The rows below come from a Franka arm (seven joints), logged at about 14 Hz.
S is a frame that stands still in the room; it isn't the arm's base.
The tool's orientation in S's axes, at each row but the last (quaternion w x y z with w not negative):
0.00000 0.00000 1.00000 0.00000
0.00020 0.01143 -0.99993 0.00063
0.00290 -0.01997 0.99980 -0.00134
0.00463 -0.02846 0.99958 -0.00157
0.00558 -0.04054 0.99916 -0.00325
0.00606 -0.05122 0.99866 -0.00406
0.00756 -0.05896 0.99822 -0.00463
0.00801 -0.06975 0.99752 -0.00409
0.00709 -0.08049 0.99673 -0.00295
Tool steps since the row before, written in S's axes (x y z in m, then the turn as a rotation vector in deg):
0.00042 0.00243 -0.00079 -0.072 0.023 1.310
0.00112 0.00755 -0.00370 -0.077 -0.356 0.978
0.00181 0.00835 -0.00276 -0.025 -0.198 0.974
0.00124 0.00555 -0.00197 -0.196 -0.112 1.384
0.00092 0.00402 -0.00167 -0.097 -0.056 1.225
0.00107 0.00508 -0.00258 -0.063 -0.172 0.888
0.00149 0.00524 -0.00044 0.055 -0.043 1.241
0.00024 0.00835 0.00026 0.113 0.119 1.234
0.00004 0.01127 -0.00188 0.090 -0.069 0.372
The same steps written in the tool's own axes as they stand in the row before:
-0.00042 0.00243 0.00079 0.072 0.023 -1.310
-0.00129 0.00753 0.00369 0.086 -0.355 -0.978
-0.00213 0.00828 0.00275 0.027 -0.200 -0.974
-0.00154 0.00548 0.00197 0.189 -0.105 -1.385
-0.00122 0.00394 0.00166 0.088 -0.056 -1.226
-0.00155 0.00497 0.00256 0.070 -0.172 -0.887
-0.00209 0.00503 0.00042 -0.068 -0.062 -1.240
-0.00140 0.00823 -0.00031 -0.147 0.091 -1.233
-0.00182 0.01113 0.00183 -0.083 -0.085 -0.370

